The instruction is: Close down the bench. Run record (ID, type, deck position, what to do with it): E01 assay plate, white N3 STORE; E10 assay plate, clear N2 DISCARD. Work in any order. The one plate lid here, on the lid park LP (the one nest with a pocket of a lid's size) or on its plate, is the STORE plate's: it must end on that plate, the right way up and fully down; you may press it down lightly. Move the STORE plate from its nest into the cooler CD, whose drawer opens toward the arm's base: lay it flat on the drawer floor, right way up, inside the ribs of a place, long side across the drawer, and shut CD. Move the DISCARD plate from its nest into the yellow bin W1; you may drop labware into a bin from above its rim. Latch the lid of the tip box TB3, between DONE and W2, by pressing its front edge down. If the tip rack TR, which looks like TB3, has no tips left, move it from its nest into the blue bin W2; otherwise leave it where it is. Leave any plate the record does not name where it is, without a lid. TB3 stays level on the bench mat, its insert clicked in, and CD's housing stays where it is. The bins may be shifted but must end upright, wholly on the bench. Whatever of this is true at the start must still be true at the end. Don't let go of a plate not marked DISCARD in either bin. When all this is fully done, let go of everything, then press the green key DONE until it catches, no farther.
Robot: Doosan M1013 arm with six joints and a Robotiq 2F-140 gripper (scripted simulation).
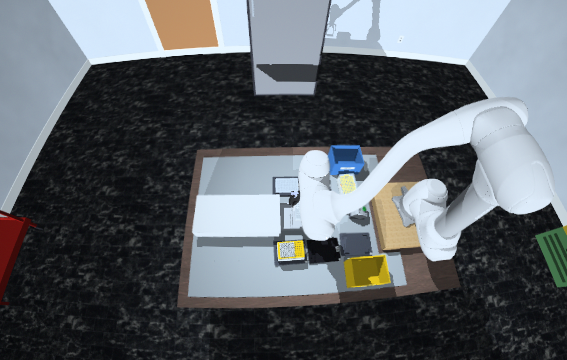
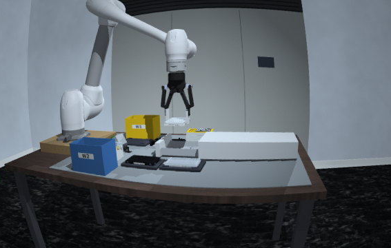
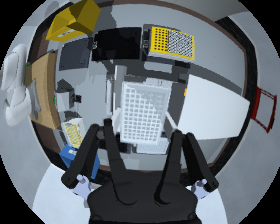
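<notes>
Right now the drawer is 14 cm below my hand and 3 cm ahead of it. From my hand the other things lie so: yellow tip rack TR 17 cm to the left, 11 cm below, 9 cm ahead; white well plate 2 cm below; grey plate lid 1 cm below.
</notes>
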